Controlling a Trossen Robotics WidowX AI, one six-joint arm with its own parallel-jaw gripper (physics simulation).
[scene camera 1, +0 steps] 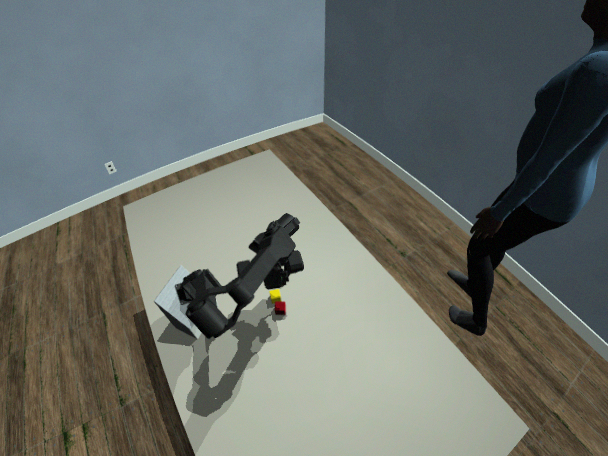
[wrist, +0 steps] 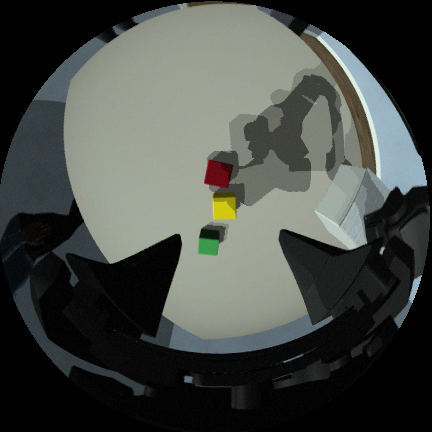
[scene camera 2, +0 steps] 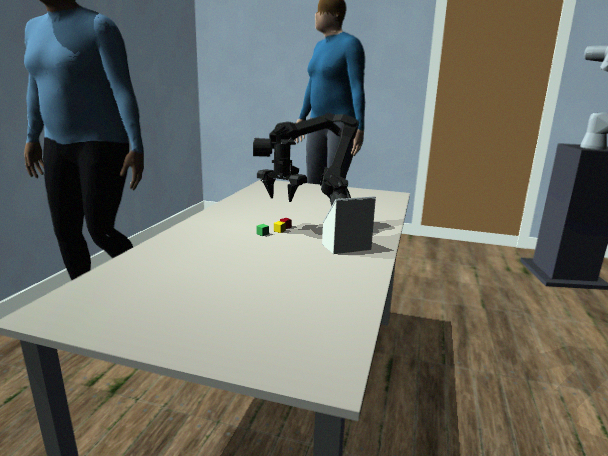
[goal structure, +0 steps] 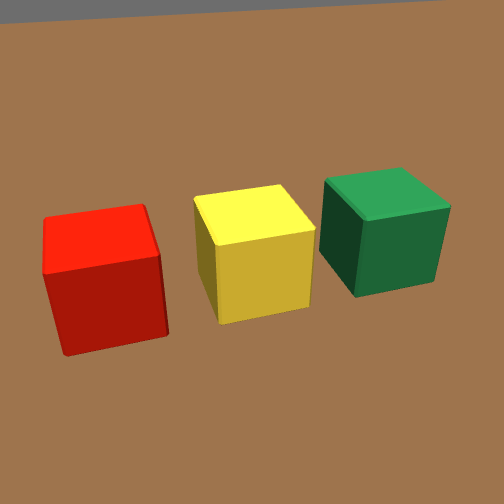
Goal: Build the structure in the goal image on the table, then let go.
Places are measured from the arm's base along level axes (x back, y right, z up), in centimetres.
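Pixels of known places: gripper, between the fingertips: [wrist: 231, 237] [scene camera 2: 280, 200]; arm's base, origin of its link: [scene camera 1: 187, 292] [wrist: 377, 228] [scene camera 2: 344, 208].
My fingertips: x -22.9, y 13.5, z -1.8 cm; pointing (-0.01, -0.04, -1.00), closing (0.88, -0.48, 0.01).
Ahead of a thing's pixels: the offset from my fingertips to its top centre. Level surfaces: height alone.
A red cube {dx +1.4, dy +4.1, dz -8.6 cm} [scene camera 1: 280, 308] [scene camera 2: 286, 222] [wrist: 218, 174] lies on the table {dz -11.8 cm} [scene camera 1: 350, 375] [scene camera 2: 225, 300] [wrist: 130, 100]. A yellow cube {dx -0.3, dy -0.4, dz -8.6 cm} [scene camera 1: 275, 295] [scene camera 2: 279, 227] [wrist: 224, 206] lies close beside it on the table; a small gap shows between them in the wrist view. A green cube {dx -5.9, dy -4.8, dz -8.6 cm} [scene camera 2: 262, 230] [wrist: 208, 244] lies apart from them, on the yellow cube's other side from the red one; it does not show in scene camera 1. My gripper [scene camera 2: 281, 199] [wrist: 231, 237] is open and empty, high above the cubes. In scene camera 1 the arm hides its fingertips.
A pale wedge-shaped block [scene camera 1: 172, 300] [scene camera 2: 353, 225] [wrist: 345, 205] stands at the arm's base near the table edge. One person [scene camera 1: 560, 140] [scene camera 2: 80, 75] stands beside the table, and another person [scene camera 2: 335, 75] stands behind the arm. A dark pedestal [scene camera 2: 575, 215] bears a white arm at the right.
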